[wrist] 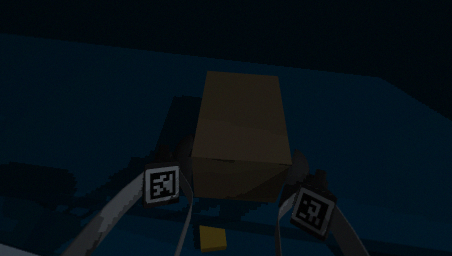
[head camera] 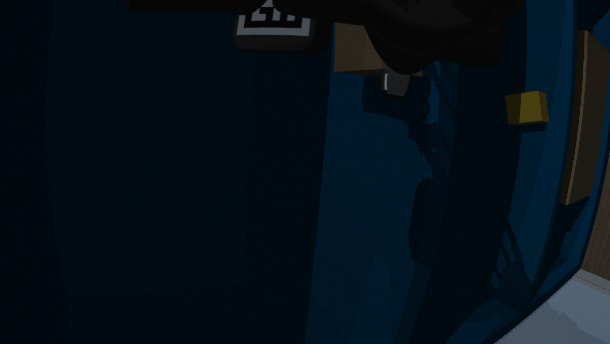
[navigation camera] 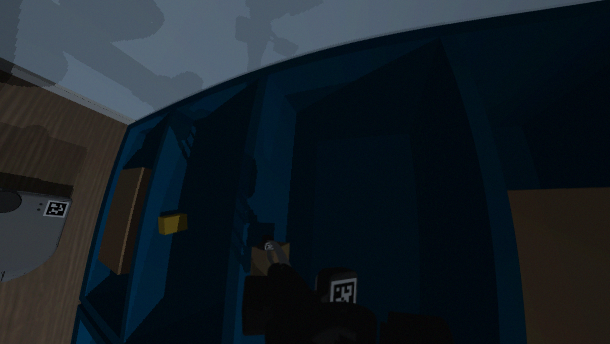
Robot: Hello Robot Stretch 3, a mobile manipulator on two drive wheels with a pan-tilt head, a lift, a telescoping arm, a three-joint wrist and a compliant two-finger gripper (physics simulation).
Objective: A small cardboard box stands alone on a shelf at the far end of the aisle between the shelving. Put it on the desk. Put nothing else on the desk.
Scene:
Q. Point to a small brown cardboard box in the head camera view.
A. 354, 53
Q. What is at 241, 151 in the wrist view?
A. A small brown cardboard box.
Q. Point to my gripper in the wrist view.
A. At 240, 161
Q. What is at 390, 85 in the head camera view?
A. My gripper.

